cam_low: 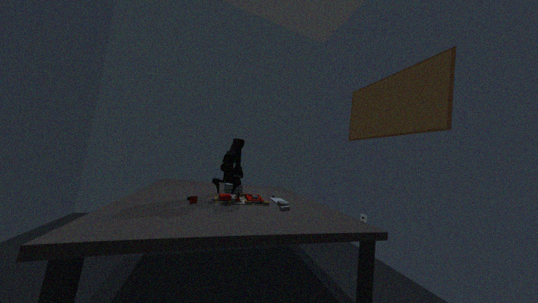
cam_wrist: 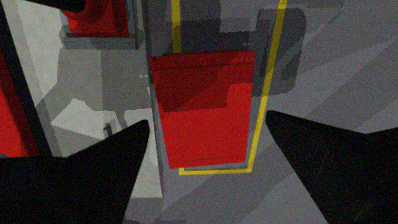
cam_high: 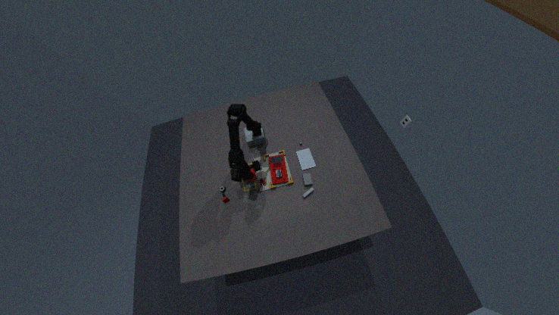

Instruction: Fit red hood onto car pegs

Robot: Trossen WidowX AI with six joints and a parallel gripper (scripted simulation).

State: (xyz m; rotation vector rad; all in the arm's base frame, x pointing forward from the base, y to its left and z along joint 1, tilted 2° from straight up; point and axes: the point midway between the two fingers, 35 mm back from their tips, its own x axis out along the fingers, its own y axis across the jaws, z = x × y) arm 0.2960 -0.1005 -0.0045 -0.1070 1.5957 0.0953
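My gripper tip is 1 cm above the red hood. Round my gripper tip: white plate 3 cm behind, 40 cm to the left, 3 cm below.
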